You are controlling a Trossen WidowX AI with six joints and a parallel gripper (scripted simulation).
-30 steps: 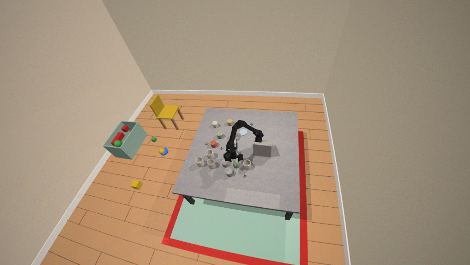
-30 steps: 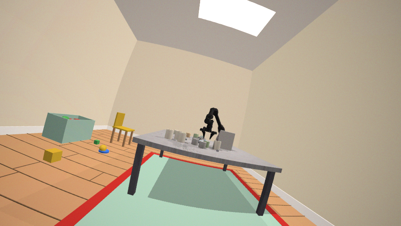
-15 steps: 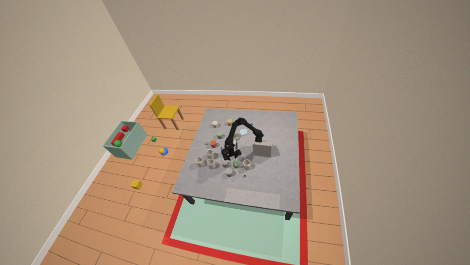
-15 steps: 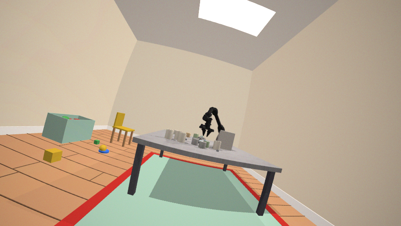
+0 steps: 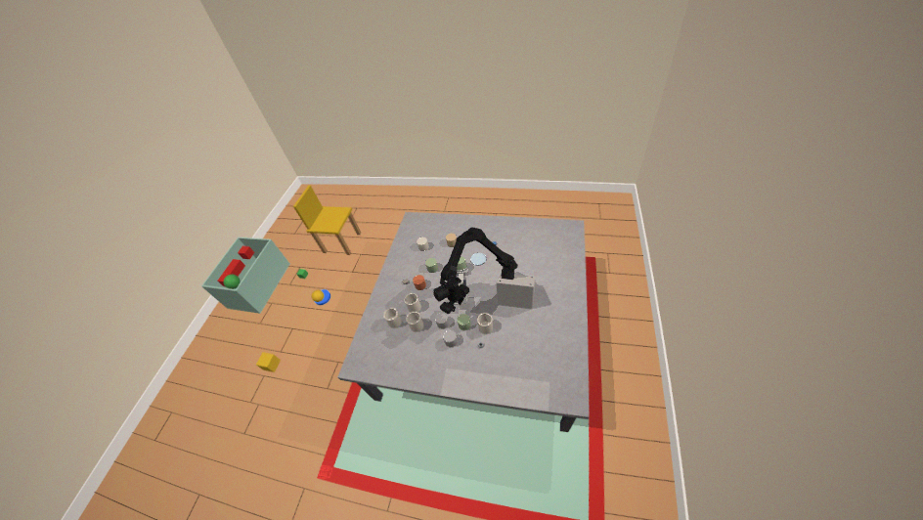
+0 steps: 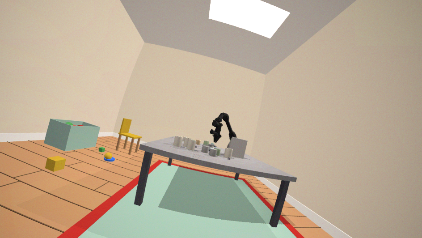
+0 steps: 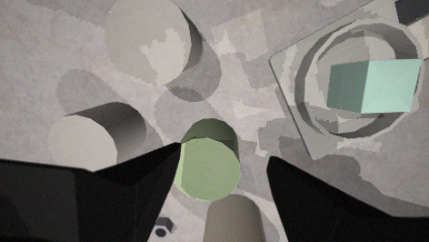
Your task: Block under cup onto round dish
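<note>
Right now my gripper tip is 10 cm to the left of the pale mint block, 3 cm above it and 1 cm short of it. From my gripper tip the other things lie so: pale blue round dish (45 cm to the right, 12 cm below, 1 cm behind); then orange cup (29 cm ahead, 20 cm to the right, 8 cm below).
</note>
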